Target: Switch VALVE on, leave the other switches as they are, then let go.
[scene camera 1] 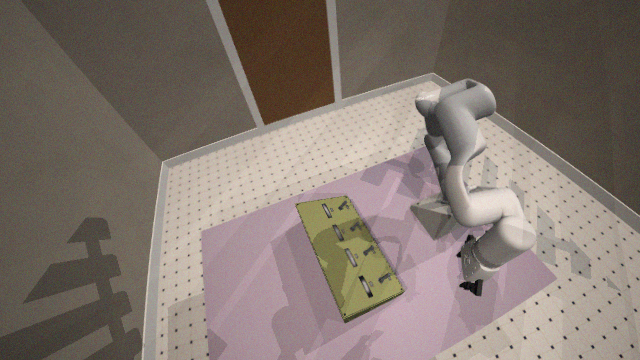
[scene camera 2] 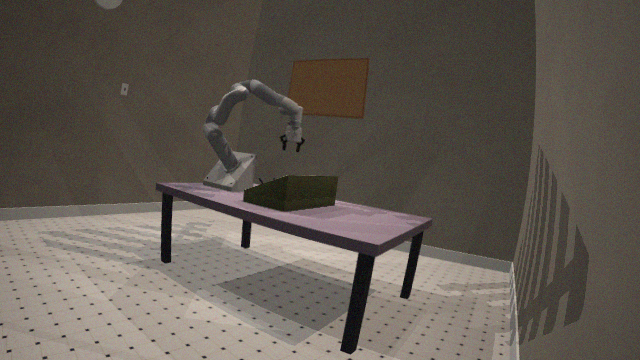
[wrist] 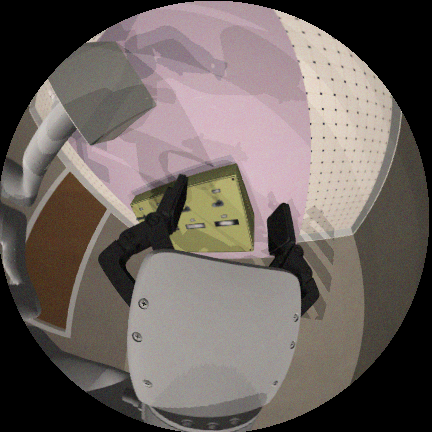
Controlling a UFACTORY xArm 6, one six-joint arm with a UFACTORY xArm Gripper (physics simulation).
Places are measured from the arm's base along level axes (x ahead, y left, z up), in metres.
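Pixels of known places: gripper, fingertip midpoint: [scene camera 1: 462, 271] [scene camera 2: 290, 151] [wrist: 232, 198]; arm's base, link origin: [scene camera 2: 232, 165] [wrist: 77, 104].
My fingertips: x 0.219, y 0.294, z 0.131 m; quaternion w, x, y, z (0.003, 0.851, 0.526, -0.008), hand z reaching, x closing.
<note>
For each thing: its middle in the pictures, then the offset to it from my fingertips. "spot": a spot on its surface instead. Level surfaces: height alone.
- olive switch box, body centre: [wrist: 186, 215] [scene camera 1: 343, 250] [scene camera 2: 294, 192] dx +0.309, dy -0.254, dz -0.216 m
- nearest lever, body centre: [scene camera 1: 385, 276] dx +0.195, dy -0.090, dz -0.167 m
- label plate, surface spot: [scene camera 1: 366, 286] spot: dx +0.275, dy -0.076, dz -0.161 m
- pink table, surface height: dz -0.277 m
An olive switch box [scene camera 1: 350, 300] [scene camera 2: 310, 192] [wrist: 215, 240] with a sloped top stands on the table. In scene camera 1 several dark levers stand in a row along it, the nearest lever [scene camera 1: 384, 277] beside a label plate [scene camera 1: 366, 286]. The labels are too small to read, so I cannot tell which lever is VALVE or how each is set. In the wrist view one lever [wrist: 217, 203] shows between my fingers, far below them, and the left finger hides part of the box. My gripper [scene camera 1: 464, 271] [scene camera 2: 291, 148] [wrist: 232, 198] is open and empty, high above the table and apart from the box.
The pink table [scene camera 1: 240, 250] [scene camera 2: 390, 225] [wrist: 235, 120] carries the box and the grey wedge-shaped arm base [scene camera 1: 435, 220] [scene camera 2: 232, 172] [wrist: 105, 95]. The base stands off the box's lever side. Shadows of the arm fall across the box and table.
</note>
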